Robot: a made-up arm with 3 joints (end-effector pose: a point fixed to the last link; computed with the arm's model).
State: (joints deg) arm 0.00 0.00 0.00
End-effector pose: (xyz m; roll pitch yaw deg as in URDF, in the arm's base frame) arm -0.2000 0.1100 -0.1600 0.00 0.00 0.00
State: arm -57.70 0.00 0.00
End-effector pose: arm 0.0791 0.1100 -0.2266 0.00 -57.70 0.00
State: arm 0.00 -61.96 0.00
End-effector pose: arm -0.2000 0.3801 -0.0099 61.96 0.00 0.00
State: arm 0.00 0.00 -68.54
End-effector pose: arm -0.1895 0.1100 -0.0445 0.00 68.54 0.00
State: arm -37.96 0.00 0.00
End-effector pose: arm -0.0224 0.1100 -0.2365 0.00 -37.96 0.00
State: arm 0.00 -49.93 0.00
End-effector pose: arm -0.2000 0.3431 -0.0608 49.93 0.00 0.00
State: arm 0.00 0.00 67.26
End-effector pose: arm -0.0987 0.1100 -0.2123 0.00 -67.26 0.00
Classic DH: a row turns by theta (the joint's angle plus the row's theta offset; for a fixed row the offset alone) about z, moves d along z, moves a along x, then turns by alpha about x. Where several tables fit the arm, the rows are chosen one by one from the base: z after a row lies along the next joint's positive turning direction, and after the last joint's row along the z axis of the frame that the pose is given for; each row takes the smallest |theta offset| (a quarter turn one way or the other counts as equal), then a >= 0, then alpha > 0; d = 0 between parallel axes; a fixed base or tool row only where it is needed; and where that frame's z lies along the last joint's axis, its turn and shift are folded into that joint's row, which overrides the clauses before.
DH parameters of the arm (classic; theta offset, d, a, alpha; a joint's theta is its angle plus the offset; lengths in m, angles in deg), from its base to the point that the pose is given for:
base (fixed): 0 0.06 0 -90
joint 1: -90 0.12 0.08 90
joint 2: 0 0.11 -0.25 90
joint 3: 90 0.01 0.09 90
tool (fixed): 180 -0.05 0 0

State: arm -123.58 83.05 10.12
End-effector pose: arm 0.0618 -0.1939 -0.1268 111.14 -53.94 162.76
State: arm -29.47 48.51 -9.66
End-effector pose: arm -0.1307 -0.0995 -0.1296 -45.04 -22.84 -7.84
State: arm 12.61 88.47 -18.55
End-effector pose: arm -0.1881 -0.1489 0.1869 -92.63 12.43 -19.01
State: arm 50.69 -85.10 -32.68
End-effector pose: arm -0.0967 0.3617 0.2558 120.53 42.88 47.24
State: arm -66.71 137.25 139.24
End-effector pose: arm -0.2661 -0.0565 0.1645 -144.75 62.29 72.37
